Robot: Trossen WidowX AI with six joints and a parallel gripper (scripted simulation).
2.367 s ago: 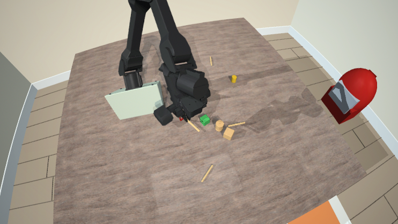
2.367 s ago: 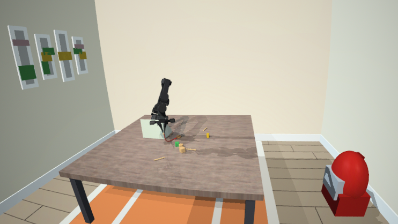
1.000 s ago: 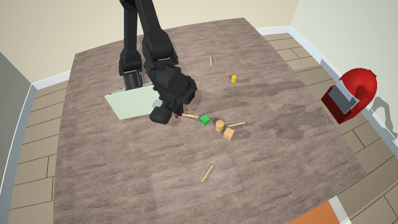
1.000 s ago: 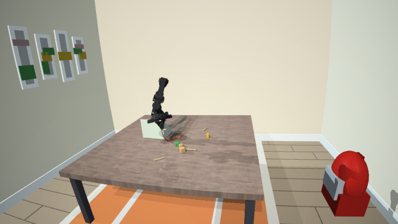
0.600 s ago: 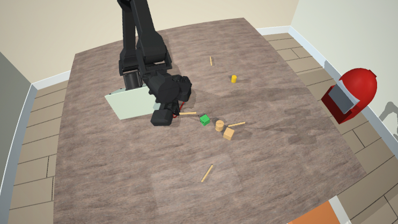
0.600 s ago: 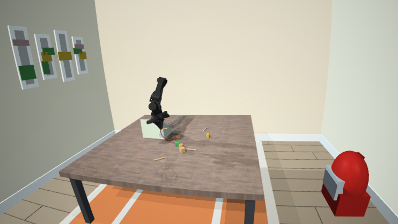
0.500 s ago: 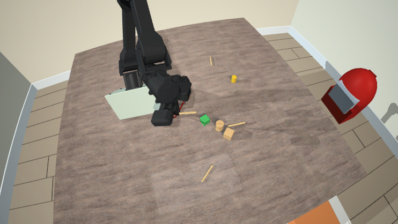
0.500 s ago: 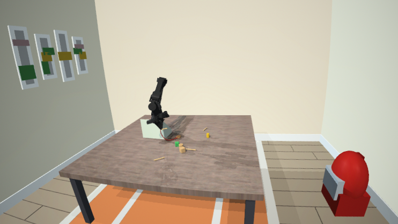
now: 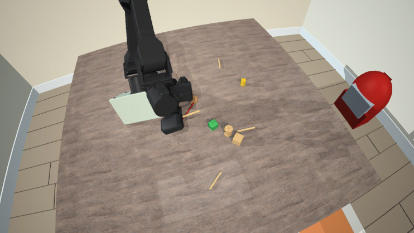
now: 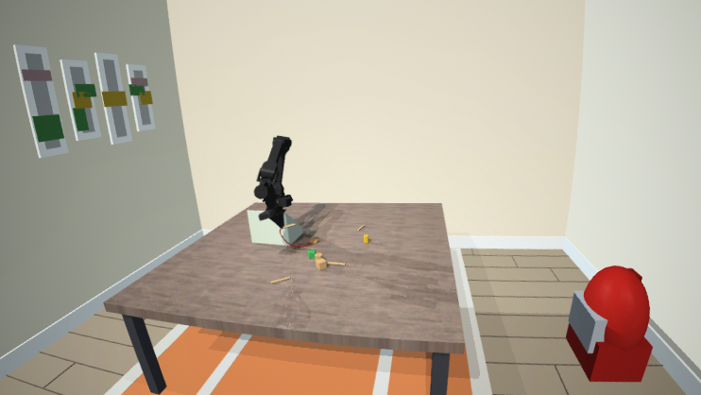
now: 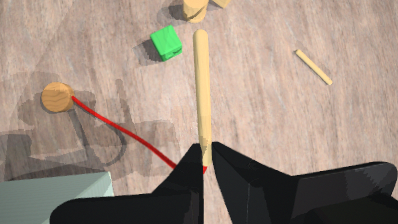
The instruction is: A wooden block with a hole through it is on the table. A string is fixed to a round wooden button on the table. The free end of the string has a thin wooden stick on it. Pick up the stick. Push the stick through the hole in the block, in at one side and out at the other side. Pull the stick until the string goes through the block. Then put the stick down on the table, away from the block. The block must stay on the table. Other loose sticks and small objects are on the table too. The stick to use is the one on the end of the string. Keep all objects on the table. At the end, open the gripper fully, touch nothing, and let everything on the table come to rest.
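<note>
The green block lies 12 cm ahead of my gripper tip, 1 cm to the left of it and 13 cm below it. The rest, counted from my gripper tip: wooden cylinder (16 cm ahead, 3 cm to the right, 12 cm below); round wooden button (8 cm ahead, 17 cm to the left, 14 cm below); thin wooden stick (1 cm ahead, 1 cm above).
</note>
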